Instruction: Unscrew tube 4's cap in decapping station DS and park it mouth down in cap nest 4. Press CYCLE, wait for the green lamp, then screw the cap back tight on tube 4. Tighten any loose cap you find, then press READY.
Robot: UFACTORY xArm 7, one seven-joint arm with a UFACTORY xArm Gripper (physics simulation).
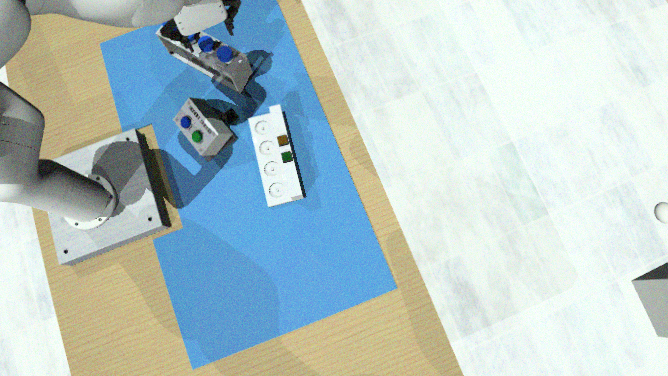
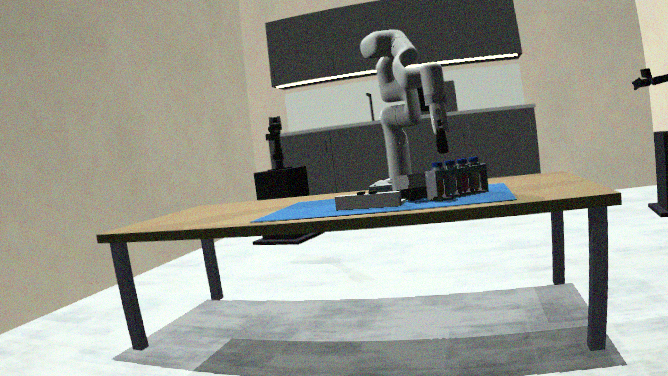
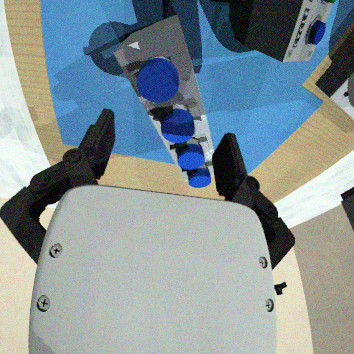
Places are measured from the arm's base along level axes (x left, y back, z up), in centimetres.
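Where they show: gripper, between the fingertips: (image 1: pixel 210 39) (image 2: pixel 442 152) (image 3: pixel 168 133); arm's base, origin of its link: (image 1: pixel 89 201).
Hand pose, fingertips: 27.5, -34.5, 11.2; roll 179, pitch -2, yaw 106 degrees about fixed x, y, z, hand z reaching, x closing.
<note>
Each offset is from my fingertips to the top centre of the thing, as dx, dy, dz. "pt": to the spot under its first point.
The grey decapping station {pt -4.3, -4.3, -10.7} (image 1: pixel 242 76) (image 2: pixel 431 186) (image 3: pixel 167 37) holds a row of tubes with blue caps. The cap at the near end {pt -2.3, -2.3, -3.1} (image 1: pixel 225 53) (image 3: pixel 157 80), the second cap {+1.5, +1.8, -3.0} (image 1: pixel 206 44) (image 3: pixel 178 126), the third {+5.0, +5.7, -3.1} (image 3: pixel 191 157) and the far-end cap {+8.5, +9.5, -3.1} (image 3: pixel 199 177) sit on their tubes; tube numbers and cap tightness cannot be read. My gripper (image 1: pixel 210 40) (image 2: pixel 442 150) (image 3: pixel 168 133) is open and empty, above the caps. The white cap nest block {-24.4, -8.5, -9.8} (image 1: pixel 288 182) (image 2: pixel 367 202) has round nests with no cap in them. Its green lamp {-26.2, -11.4, -9.8} (image 1: pixel 286 157) looks dark.
A grey button box {-15.0, +6.5, -6.8} (image 1: pixel 221 142) stands between the station and the nest block, with a blue button {-14.1, +9.6, -7.7} (image 1: pixel 186 121) (image 3: pixel 317 32) and a green button {-18.0, +7.4, -7.7} (image 1: pixel 197 136). An amber square {pt -22.3, -11.1, -9.8} (image 1: pixel 282 140) is beside the green lamp. The arm's base plate (image 1: pixel 125 212) stands at the table's side.
</note>
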